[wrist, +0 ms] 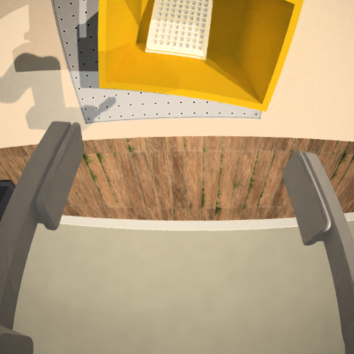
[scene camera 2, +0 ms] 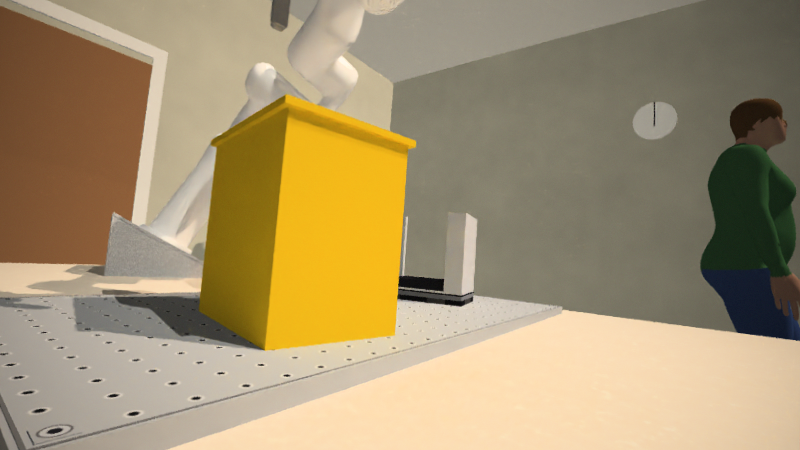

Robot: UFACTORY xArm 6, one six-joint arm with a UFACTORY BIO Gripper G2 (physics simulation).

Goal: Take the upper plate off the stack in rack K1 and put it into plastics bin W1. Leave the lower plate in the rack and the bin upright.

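Pixels of known places: arm's base, link origin: (scene camera 2: 165, 241).
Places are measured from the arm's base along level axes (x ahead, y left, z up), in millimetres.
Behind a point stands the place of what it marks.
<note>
Plastics bin W1 (scene camera 2: 335, 235) {x 756, y -203, z 20 mm} (wrist: 150, 75) is a tall yellow bin and stands upright on the perforated deck. A white plate with a grid of square wells (wrist: 180, 27) lies inside the bin, cut off by the top edge of the wrist view. My gripper (wrist: 183, 185) is open and empty, its two grey fingers wide apart. It is up above and away from the bin, with the bin beyond the fingertips in the wrist view. Rack K1 and the lower plate cannot be made out for certain in either view.
A black base with a pale upright block (scene camera 2: 459, 254) {x 714, y 118, z 16 mm} is partly hidden behind the bin. The perforated deck (scene camera 2: 223, 358) {x 744, y -281, z -64 mm} (wrist: 165, 107) lies on the cream table (scene camera 2: 587, 386) {x 927, y -110, z -77 mm}. The white arm (scene camera 2: 324, 50) {x 483, y 11, z 357 mm} rises behind the bin. A person in green (scene camera 2: 744, 207) stands at the right.
</note>
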